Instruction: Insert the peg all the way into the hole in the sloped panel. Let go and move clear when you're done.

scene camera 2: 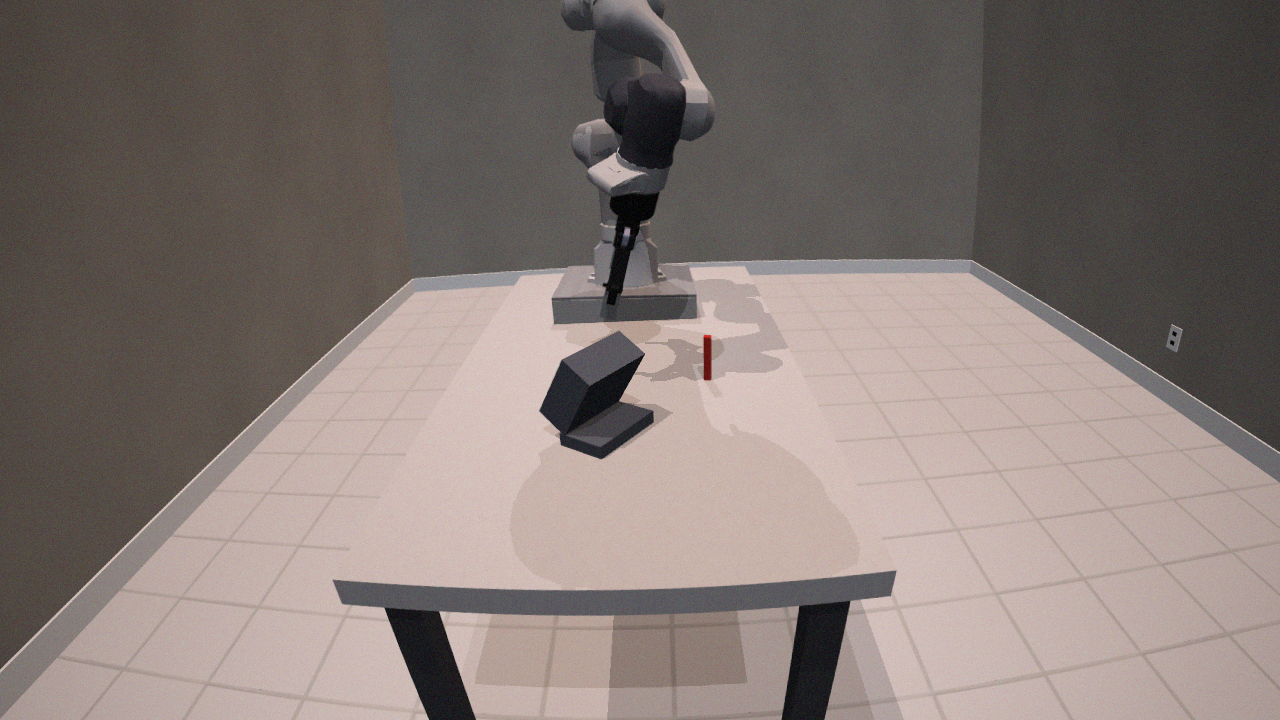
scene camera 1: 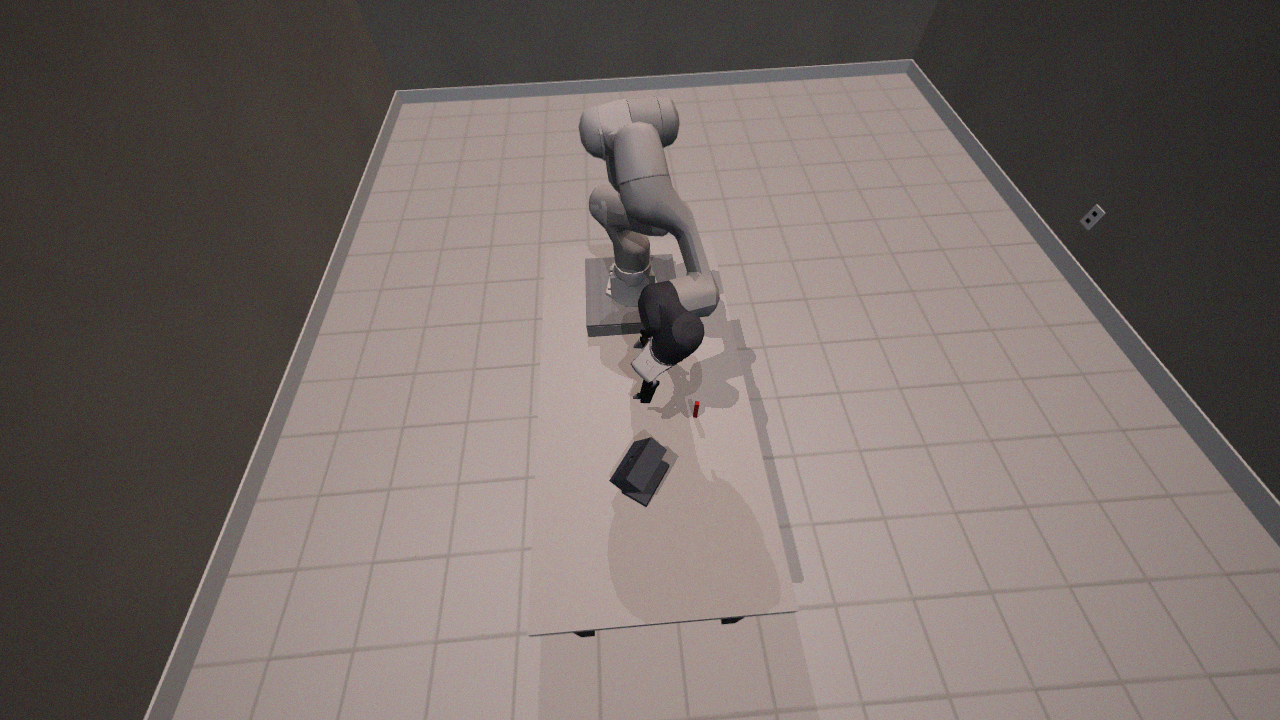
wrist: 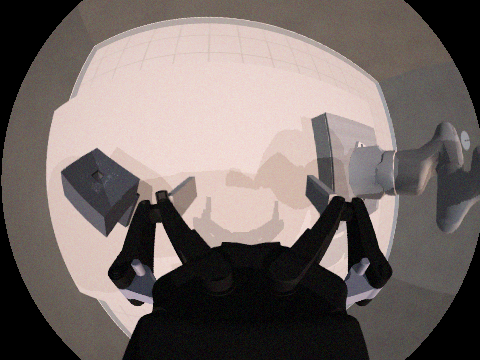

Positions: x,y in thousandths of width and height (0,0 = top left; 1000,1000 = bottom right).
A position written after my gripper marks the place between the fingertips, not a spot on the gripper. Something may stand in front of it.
Note:
In view: my gripper (scene camera 2: 479,405).
My gripper is seen too in the wrist view (wrist: 524,518).

